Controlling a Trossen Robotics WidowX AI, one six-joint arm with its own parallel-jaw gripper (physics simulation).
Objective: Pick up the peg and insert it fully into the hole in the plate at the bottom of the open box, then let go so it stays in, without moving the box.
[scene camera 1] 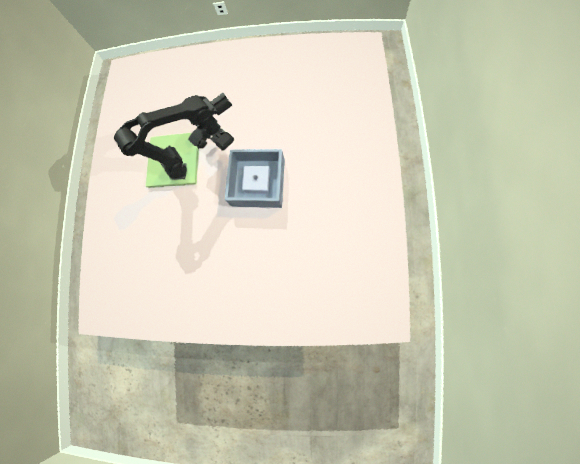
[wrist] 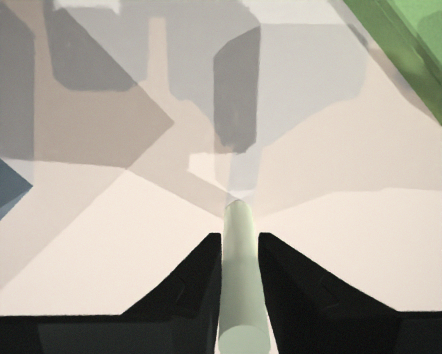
Scene:
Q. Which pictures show my gripper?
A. Scene camera 1 and the wrist view: all of them.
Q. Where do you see a blue-grey box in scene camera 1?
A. At 238, 158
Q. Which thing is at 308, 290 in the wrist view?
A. My gripper.

